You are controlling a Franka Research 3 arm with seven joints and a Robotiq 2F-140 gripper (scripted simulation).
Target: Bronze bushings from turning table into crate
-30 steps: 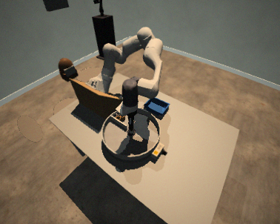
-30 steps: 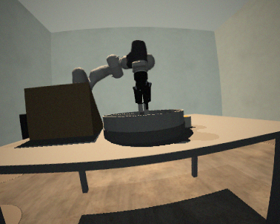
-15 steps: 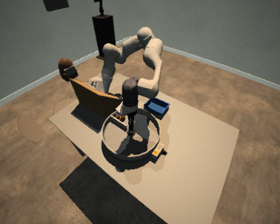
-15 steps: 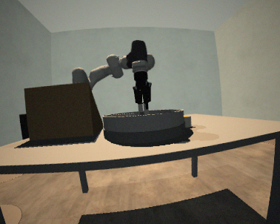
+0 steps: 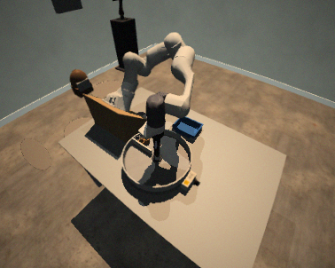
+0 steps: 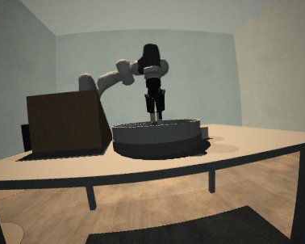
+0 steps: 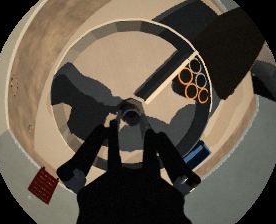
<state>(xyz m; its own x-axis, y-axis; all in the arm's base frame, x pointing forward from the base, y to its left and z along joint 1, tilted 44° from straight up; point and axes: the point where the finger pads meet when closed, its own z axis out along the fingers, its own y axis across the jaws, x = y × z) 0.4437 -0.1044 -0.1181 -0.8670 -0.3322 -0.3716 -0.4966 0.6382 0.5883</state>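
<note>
The round grey turning table lies 6 cm below my hand and 1 cm behind it. The rest, counted from my hand: blue crate (36 cm to the left, 9 cm below, 2 cm ahead).
</note>
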